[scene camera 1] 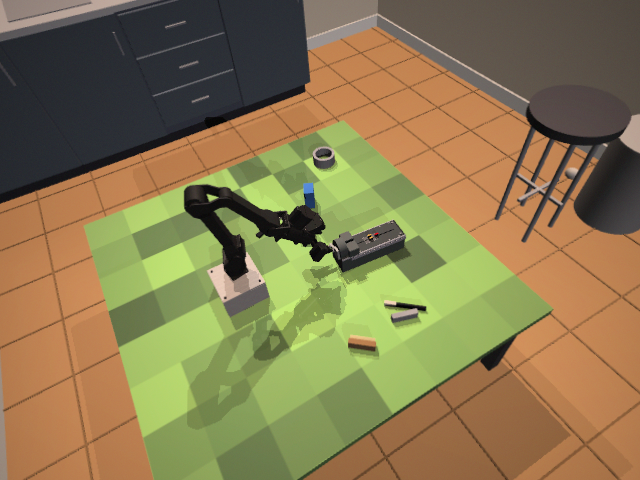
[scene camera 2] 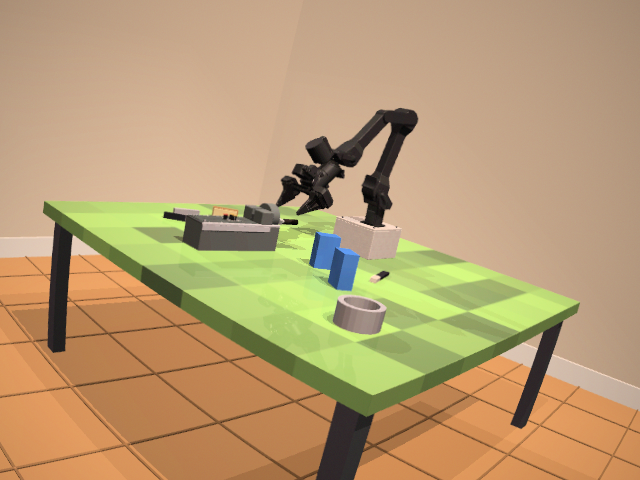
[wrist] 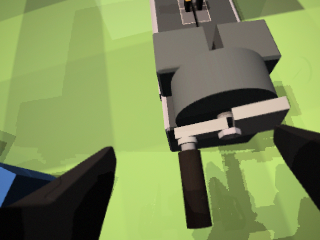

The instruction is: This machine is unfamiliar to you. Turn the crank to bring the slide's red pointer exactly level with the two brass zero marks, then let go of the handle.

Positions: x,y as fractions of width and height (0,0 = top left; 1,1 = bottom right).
Labels:
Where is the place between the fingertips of my gripper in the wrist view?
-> At 0.60,0.60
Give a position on a crank machine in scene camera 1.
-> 0.56,0.52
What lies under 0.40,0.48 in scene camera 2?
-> A crank machine.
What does my gripper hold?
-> Nothing.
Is my gripper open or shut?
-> Open.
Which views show my gripper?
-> Scene camera 1, scene camera 2 and the wrist view: all of them.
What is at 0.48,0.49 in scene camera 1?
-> My gripper.

